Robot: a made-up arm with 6 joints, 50 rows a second.
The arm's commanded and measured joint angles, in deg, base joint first. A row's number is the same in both.
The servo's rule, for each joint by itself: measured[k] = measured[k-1] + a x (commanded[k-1-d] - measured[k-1]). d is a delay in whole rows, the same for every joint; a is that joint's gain. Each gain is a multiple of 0.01, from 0.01 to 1. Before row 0 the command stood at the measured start. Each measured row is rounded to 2 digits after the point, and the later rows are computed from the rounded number. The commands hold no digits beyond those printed.
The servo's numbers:
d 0
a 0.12 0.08 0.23 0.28 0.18 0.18
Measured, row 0:
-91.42 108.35 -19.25 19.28 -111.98 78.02
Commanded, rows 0 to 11:
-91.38 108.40 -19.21 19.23 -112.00 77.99
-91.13 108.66 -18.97 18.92 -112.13 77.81
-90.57 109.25 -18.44 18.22 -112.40 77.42
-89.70 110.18 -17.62 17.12 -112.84 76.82
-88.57 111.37 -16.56 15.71 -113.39 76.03
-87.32 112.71 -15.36 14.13 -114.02 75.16
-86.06 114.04 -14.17 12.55 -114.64 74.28
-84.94 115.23 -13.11 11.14 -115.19 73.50
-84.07 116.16 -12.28 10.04 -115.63 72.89
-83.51 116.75 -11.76 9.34 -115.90 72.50
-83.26 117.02 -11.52 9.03 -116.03 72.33
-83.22 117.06 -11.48 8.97 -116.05 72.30
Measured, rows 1 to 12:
-91.42 108.35 -19.24 19.27 -111.98 78.01
-91.39 108.37 -19.18 19.17 -112.01 77.97
-91.29 108.44 -19.01 18.90 -112.08 77.87
-91.10 108.58 -18.69 18.40 -112.22 77.68
-90.80 108.80 -18.20 17.65 -112.43 77.38
-90.38 109.11 -17.55 16.66 -112.72 76.98
-89.86 109.50 -16.77 15.51 -113.07 76.49
-89.27 109.96 -15.93 14.29 -113.45 75.95
-88.65 110.46 -15.09 13.10 -113.84 75.40
-88.03 110.96 -14.32 12.05 -114.21 74.88
-87.46 111.44 -13.68 11.20 -114.54 74.42
-86.95 111.89 -13.17 10.58 -114.81 74.04

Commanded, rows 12 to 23:
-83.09 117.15 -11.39 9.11 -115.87 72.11
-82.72 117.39 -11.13 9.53 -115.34 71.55
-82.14 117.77 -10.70 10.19 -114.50 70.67
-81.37 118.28 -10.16 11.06 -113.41 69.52
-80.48 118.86 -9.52 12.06 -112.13 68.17
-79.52 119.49 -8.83 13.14 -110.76 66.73
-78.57 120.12 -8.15 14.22 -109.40 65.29
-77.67 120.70 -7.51 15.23 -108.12 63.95
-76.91 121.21 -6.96 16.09 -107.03 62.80
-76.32 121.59 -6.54 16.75 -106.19 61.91
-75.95 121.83 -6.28 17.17 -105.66 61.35
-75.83 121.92 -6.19 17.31 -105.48 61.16
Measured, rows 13 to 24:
-86.49 112.31 -12.76 10.17 -115.00 73.69
-86.04 112.72 -12.39 9.99 -115.06 73.30
-85.57 113.12 -12.00 10.05 -114.96 72.83
-85.07 113.53 -11.58 10.33 -114.68 72.23
-84.52 113.96 -11.11 10.81 -114.22 71.50
-83.92 114.40 -10.59 11.46 -113.60 70.64
-83.28 114.86 -10.03 12.23 -112.84 69.68
-82.61 115.33 -9.45 13.07 -111.99 68.65
-81.93 115.80 -8.88 13.92 -111.10 67.60
-81.26 116.26 -8.34 14.71 -110.22 66.58
-80.62 116.71 -7.87 15.40 -109.40 65.64
-80.05 117.13 -7.48 15.93 -108.69 64.83

